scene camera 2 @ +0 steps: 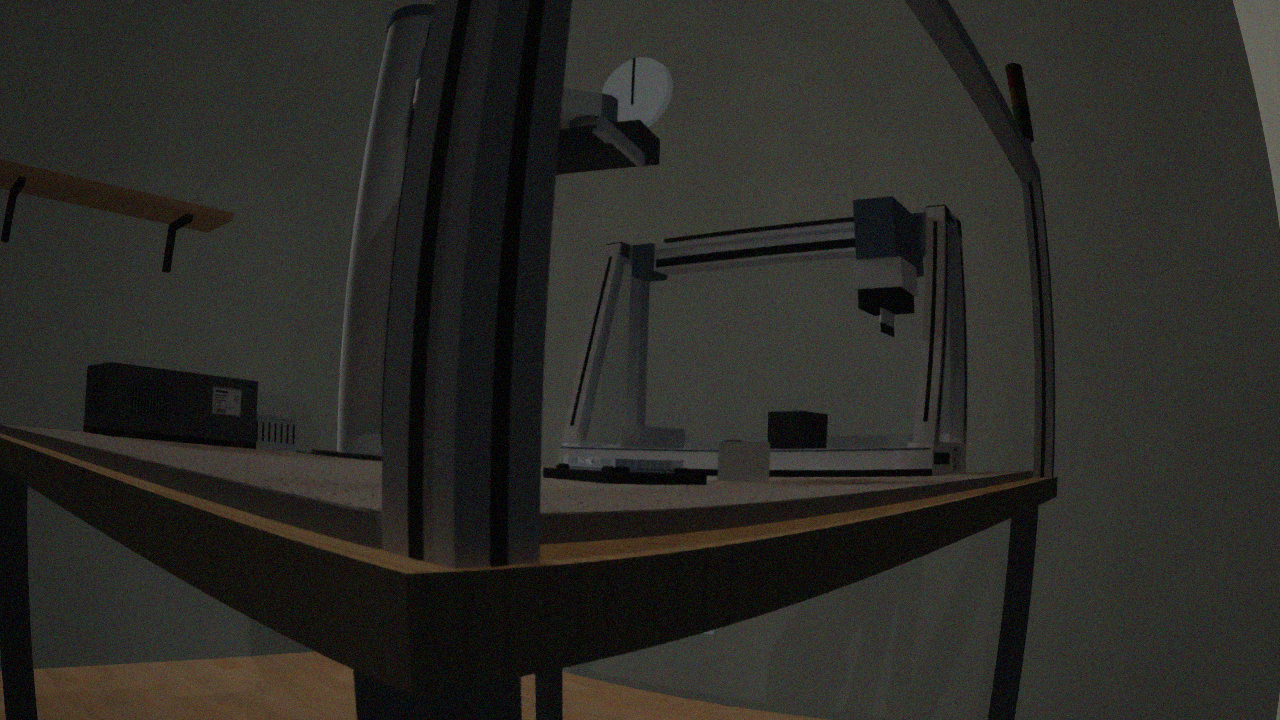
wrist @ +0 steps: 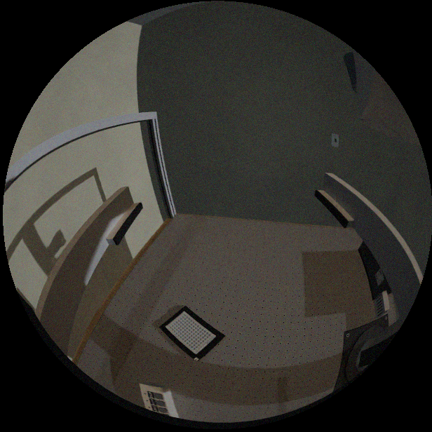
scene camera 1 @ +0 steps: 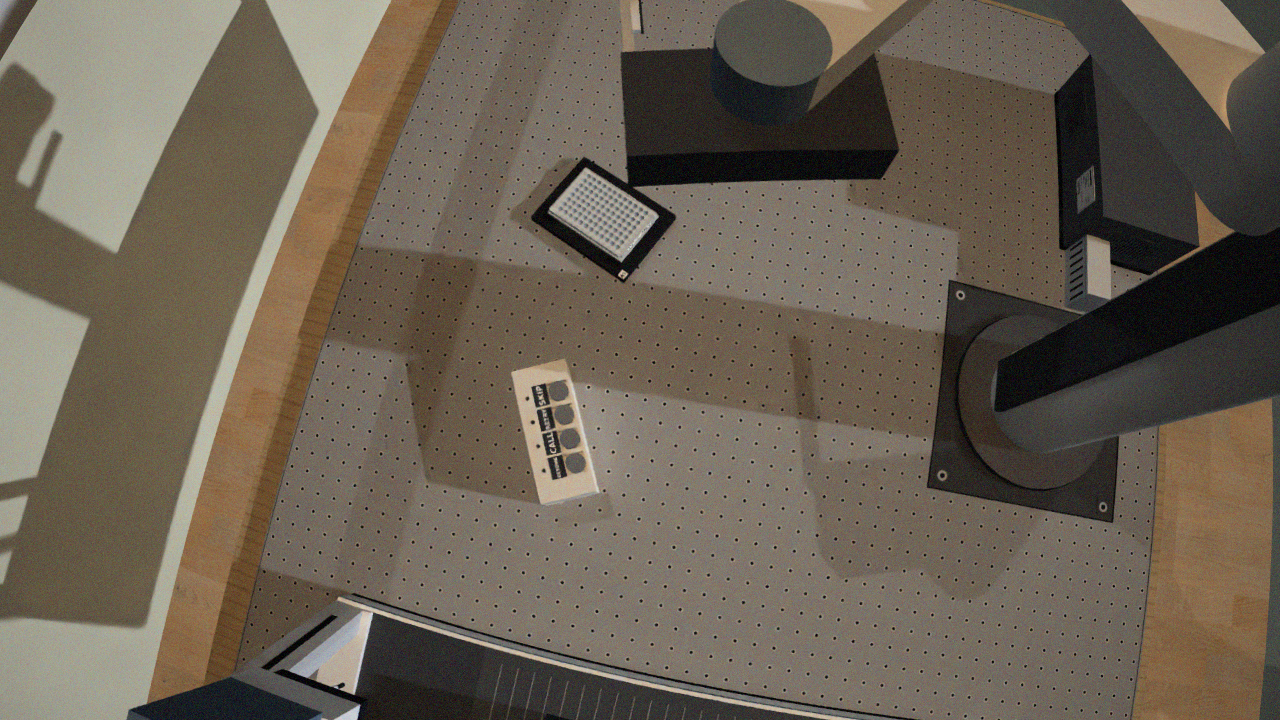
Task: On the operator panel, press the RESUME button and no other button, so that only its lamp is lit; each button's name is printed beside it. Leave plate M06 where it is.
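Pixels of known places: arm's base, origin of its link: (scene camera 1: 1029, 402).
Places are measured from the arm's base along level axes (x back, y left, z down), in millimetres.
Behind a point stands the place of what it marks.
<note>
The operator panel (scene camera 1: 529, 429) {x -663, y 189, z -66 mm} (wrist: 145, 392) is a cream block with a column of grey round buttons, printed black labels and small dark lamp dots; no lamp looks lit. The top label reads SKIP and the third CALL. The lowest, small label appears to read RESUME, beside the lowest button (scene camera 1: 575, 462) {x -599, y 215, z -69 mm}. Plate M06, a white well plate (scene camera 1: 601, 214) {x -650, y -119, z -37 mm} (wrist: 191, 332), sits in a black holder (scene camera 1: 664, 217) {x -567, y -139, z -24 mm} (wrist: 219, 336) above the panel in scene camera 1. My gripper (wrist: 229, 185) is open and empty, high above the table near the plate. In scene camera 1 its body hides most of the fingers.
A gantry machine (scene camera 1: 626, 689) {x -481, y 464, z -62 mm} (scene camera 2: 760, 253) {x -417, y 623, z -461 mm} stands beyond the panel, at the bottom of scene camera 1. The arm's base plate (scene camera 1: 966, 483) {x -93, y 134, z -13 mm} is at the right. A black box (scene camera 1: 1141, 179) {x 106, y -333, z -128 mm} (scene camera 2: 170, 402) {x 34, y -430, z -76 mm} stands near it. A frame post (scene camera 2: 474, 268) {x -1044, y -721, z -95 mm} rises at the table corner.
</note>
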